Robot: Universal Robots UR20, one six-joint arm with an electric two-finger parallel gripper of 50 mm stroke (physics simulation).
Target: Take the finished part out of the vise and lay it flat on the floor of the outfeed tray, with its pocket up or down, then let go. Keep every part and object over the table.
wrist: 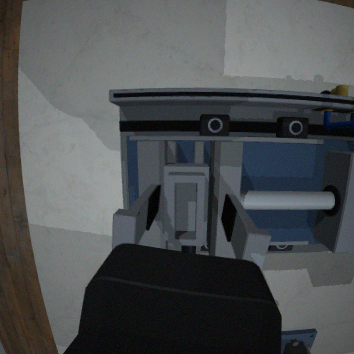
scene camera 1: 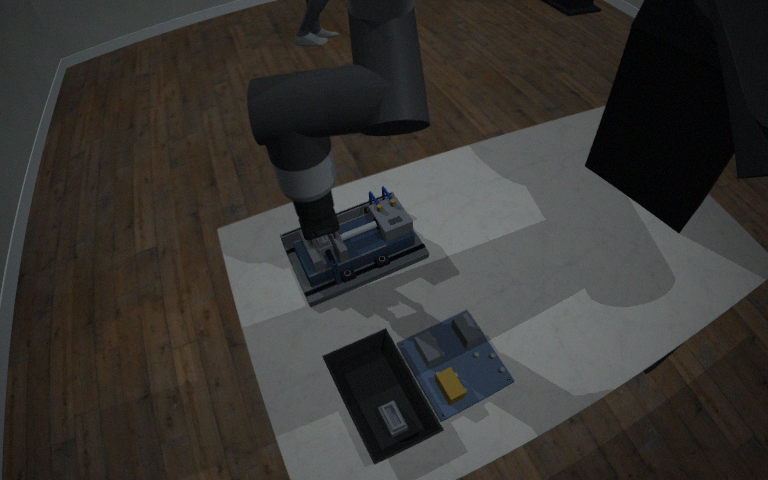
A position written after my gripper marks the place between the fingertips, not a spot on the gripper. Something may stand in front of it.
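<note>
You'd see a blue plate (scene camera 1: 480, 376) here, and my gripper (scene camera 1: 322, 238) too. The wrist view also shows my gripper (wrist: 190, 202).
</note>
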